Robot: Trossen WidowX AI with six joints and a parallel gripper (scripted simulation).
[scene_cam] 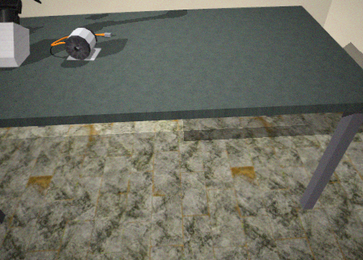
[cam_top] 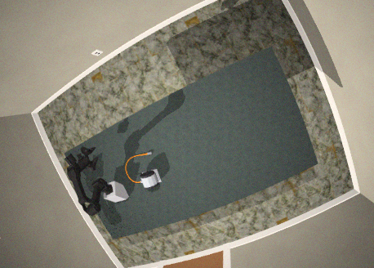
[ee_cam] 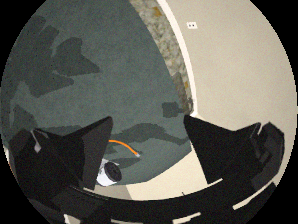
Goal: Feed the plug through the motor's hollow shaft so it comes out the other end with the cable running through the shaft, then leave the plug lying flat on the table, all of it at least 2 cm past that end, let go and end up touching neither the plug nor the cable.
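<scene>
My gripper is now 300 mm short of the grey plug, 190 mm to the left of it and 160 mm above it.
</scene>
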